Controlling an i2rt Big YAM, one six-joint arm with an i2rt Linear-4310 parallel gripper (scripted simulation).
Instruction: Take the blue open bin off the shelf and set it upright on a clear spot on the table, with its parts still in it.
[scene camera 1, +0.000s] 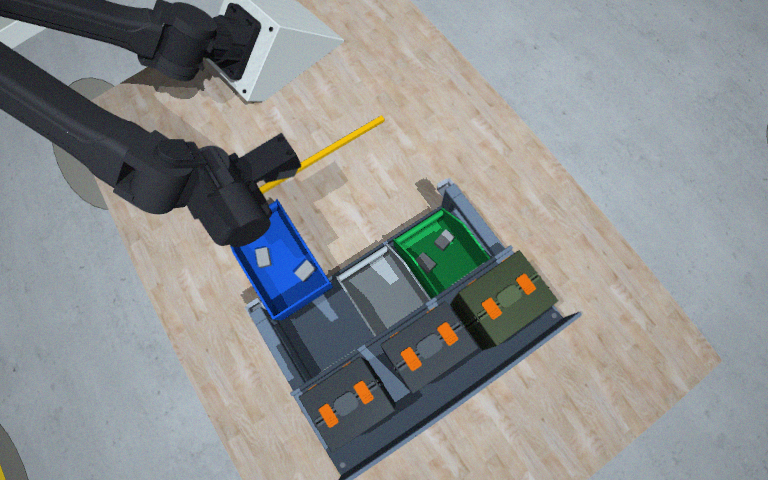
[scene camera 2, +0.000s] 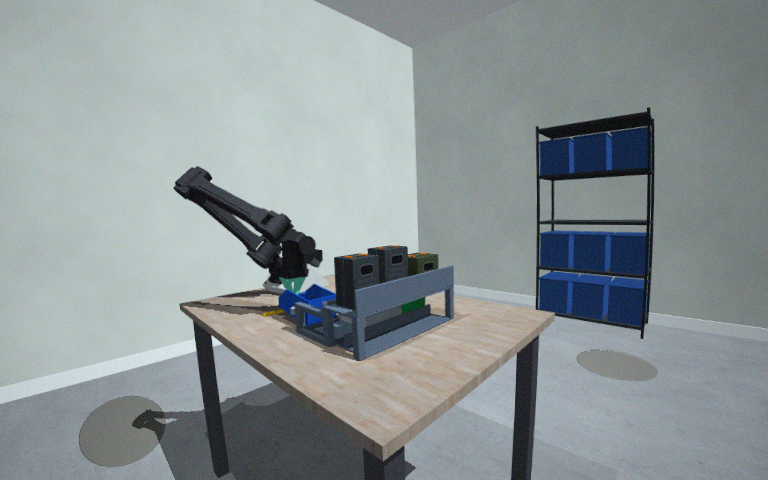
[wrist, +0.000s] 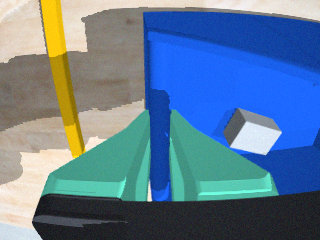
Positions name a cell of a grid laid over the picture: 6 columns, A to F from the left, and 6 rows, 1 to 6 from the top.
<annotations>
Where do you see a grey part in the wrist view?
At E4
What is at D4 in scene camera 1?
A green bin.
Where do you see a blue open bin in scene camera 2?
At C4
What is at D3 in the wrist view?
A blue open bin.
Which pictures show the blue open bin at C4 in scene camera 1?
Scene camera 1, scene camera 2 and the wrist view: all of them.
</annotations>
